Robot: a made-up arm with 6 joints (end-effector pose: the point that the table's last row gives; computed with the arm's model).
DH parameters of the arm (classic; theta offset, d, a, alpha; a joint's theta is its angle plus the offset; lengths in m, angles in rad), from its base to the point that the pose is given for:
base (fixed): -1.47 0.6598 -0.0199 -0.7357
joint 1: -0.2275 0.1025 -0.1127 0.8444
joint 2: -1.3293 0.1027 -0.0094 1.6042
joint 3: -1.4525 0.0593 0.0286 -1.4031
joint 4: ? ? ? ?
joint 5: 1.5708 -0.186 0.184 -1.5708
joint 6: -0.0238 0 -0.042 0
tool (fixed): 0.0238 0.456 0 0
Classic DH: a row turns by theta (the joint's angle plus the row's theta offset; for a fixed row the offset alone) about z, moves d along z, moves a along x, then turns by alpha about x.
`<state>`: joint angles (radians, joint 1 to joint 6).
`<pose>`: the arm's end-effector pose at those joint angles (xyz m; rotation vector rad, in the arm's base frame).
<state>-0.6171 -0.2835 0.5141 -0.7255 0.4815 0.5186</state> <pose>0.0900 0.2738 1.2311 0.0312 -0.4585 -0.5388</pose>
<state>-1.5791 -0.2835 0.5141 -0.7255 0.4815 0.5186</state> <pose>0.3170 0.4366 1.0119 -0.7571 -0.6914 -1.0661</pose>
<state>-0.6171 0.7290 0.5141 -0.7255 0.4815 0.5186</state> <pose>0.2576 0.3095 1.2025 0.0817 0.1386 0.2778</pose>
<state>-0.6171 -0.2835 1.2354 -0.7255 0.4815 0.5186</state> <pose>0.3231 0.0690 1.1965 0.1712 0.1259 -0.9649</pose>
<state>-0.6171 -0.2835 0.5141 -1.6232 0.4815 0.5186</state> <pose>-0.2439 0.0752 1.0460 0.7050 -1.0208 -0.7755</pose>
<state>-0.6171 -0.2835 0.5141 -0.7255 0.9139 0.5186</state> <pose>-0.0040 0.4520 1.1903 -0.2796 -0.7638 -0.5935</pose>
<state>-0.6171 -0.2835 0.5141 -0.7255 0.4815 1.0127</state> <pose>0.0837 0.2543 1.2301 -0.0808 -0.4467 -0.0533</pose>
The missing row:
joint 4: -0.2129 0.0991 0.005 -1.5708
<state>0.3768 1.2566 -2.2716 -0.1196 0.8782 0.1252</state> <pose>-0.0427 0.0328 0.3069 -2.4368 1.6805 -0.1990</pose>
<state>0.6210 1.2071 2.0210 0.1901 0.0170 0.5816</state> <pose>-0.2430 0.4464 0.6525 -1.4048 1.5322 1.3427</pose>
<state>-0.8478 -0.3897 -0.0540 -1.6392 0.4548 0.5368</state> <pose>-0.3013 0.1303 0.8790 0.4644 -1.4746 -0.2613</pose>
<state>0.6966 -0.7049 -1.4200 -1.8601 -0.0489 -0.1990</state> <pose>0.0799 -0.3103 0.7023 2.0623 -0.9713 1.0882</pose>
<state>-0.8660 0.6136 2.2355 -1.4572 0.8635 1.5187</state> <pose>0.5693 0.1105 1.0468 -0.3612 0.7490 -0.5091</pose>
